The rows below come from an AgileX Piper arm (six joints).
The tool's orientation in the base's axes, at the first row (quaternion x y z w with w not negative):
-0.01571, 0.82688, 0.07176, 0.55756
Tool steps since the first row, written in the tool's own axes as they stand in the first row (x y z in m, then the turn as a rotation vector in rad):
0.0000, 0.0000, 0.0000, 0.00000, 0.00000, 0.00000
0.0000, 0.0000, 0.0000, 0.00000, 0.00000, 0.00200
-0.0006, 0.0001, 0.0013, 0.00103, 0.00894, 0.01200
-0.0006, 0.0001, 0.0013, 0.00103, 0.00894, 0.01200
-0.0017, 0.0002, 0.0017, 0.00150, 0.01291, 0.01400
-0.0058, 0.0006, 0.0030, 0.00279, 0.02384, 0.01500
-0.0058, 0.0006, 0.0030, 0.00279, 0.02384, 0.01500
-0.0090, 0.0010, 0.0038, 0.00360, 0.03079, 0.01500
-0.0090, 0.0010, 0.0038, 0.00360, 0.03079, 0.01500
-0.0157, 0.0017, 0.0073, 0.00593, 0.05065, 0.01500
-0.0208, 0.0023, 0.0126, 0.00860, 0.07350, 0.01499
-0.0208, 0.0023, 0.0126, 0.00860, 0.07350, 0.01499
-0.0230, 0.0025, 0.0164, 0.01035, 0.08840, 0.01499
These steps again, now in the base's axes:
0.0000, 0.0000, 0.0000, 0.00000, 0.00000, 0.00000
0.0000, 0.0000, 0.0000, 0.00184, 0.00027, -0.00074
0.0014, 0.0002, 0.0001, 0.00970, 0.01053, -0.00446
0.0014, 0.0002, 0.0001, 0.00970, 0.01053, -0.00446
0.0022, 0.0003, 0.0010, 0.01094, 0.01476, -0.00523
0.0049, 0.0007, 0.0043, 0.01022, 0.02578, -0.00569
0.0049, 0.0007, 0.0043, 0.01022, 0.02578, -0.00569
0.0068, 0.0010, 0.0070, 0.00917, 0.03270, -0.00573
0.0068, 0.0010, 0.0070, 0.00917, 0.03270, -0.00573
0.0125, 0.0018, 0.0120, 0.00619, 0.05247, -0.00588
0.0192, 0.0029, 0.0148, 0.00275, 0.07521, -0.00603
0.0192, 0.0029, 0.0148, 0.00275, 0.07521, -0.00603
0.0235, 0.0035, 0.0155, 0.00051, 0.09005, -0.00614

